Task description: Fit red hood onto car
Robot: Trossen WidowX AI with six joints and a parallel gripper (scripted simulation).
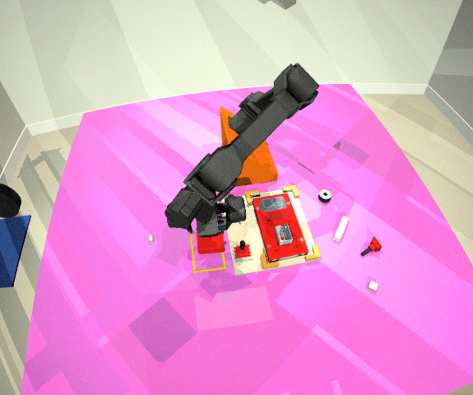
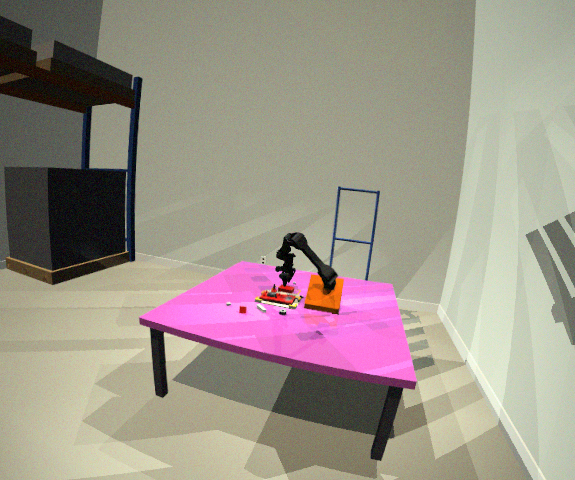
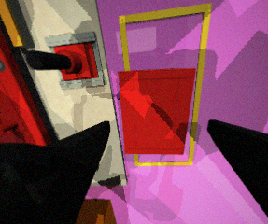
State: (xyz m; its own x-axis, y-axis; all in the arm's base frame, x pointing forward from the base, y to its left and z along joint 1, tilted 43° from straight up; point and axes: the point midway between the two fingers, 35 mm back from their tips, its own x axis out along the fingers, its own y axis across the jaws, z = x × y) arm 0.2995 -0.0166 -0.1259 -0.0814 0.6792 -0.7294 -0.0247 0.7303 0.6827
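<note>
Now: gripper tip 30 mm above the red hood. Also, from my gripper tip: grey engine block: 30 mm ahead, 200 mm to the left, 20 mm below; white bar: 20 mm ahead, 370 mm to the left, 30 mm below.
</note>
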